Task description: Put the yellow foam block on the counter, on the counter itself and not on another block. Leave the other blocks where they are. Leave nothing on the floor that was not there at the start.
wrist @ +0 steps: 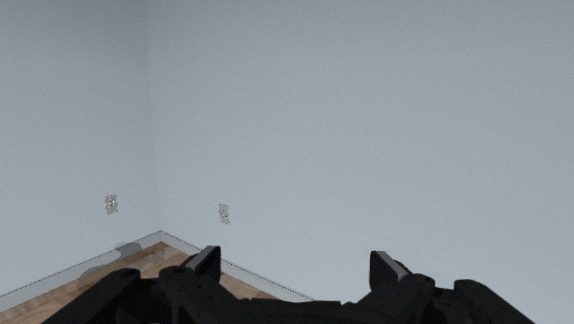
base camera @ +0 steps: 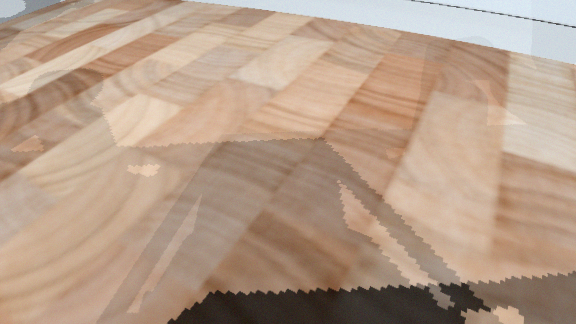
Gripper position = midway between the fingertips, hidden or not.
In view: my gripper (wrist: 294, 265) and a grey skirting board (base camera: 539, 37).
